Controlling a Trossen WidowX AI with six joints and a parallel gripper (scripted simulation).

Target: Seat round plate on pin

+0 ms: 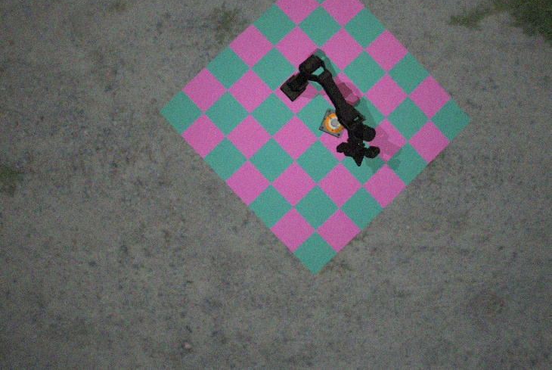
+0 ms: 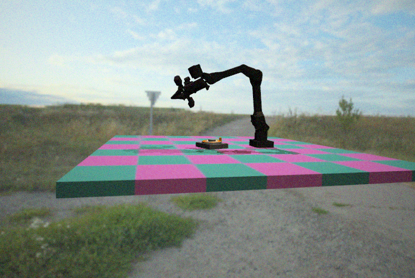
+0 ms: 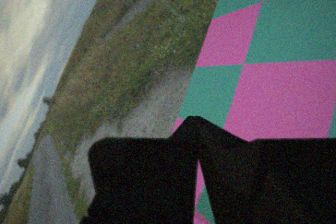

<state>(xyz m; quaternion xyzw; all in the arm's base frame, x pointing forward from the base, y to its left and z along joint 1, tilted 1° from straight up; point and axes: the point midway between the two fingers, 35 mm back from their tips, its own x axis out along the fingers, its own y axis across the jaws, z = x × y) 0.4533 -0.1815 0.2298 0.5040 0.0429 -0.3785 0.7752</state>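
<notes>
The small dark square base lies 180 mm behind my gripper tip, 160 mm to the left of it and 230 mm below it.
</notes>
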